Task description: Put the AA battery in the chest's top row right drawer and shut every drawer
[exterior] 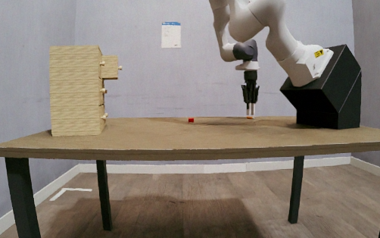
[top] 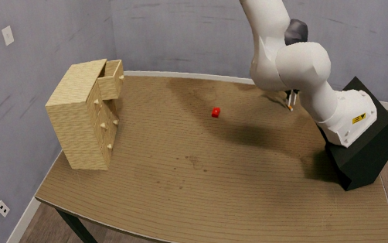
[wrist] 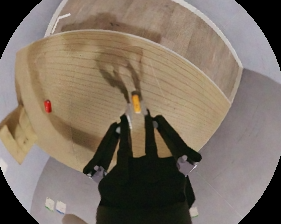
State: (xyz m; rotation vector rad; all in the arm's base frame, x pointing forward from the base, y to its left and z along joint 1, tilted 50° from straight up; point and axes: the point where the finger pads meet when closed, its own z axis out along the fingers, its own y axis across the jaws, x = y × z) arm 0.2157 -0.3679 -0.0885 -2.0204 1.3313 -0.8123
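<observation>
The AA battery is 50 mm below my hand. The rest, counted from my hand: small red block: 340 mm ahead, 90 mm to the left, 50 mm below.
</observation>
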